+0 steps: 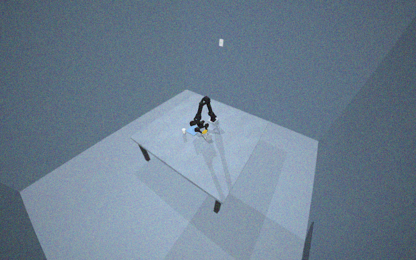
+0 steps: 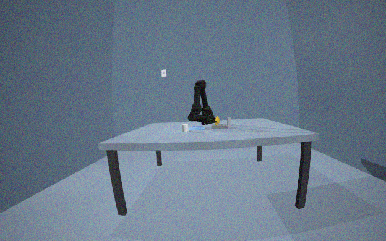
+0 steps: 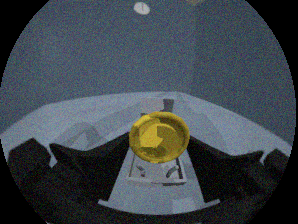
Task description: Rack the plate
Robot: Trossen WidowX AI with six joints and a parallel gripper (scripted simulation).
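Now: gripper tip 10 mm to the left of the plate. The rest, counted from my gripper tip: blue spoon (190 mm to the right, 80 mm behind, 50 mm below); then blue mat (170 mm to the right, 50 mm below, 30 mm ahead); then grey dish rack (30 mm below, 20 mm to the left, 10 mm ahead).
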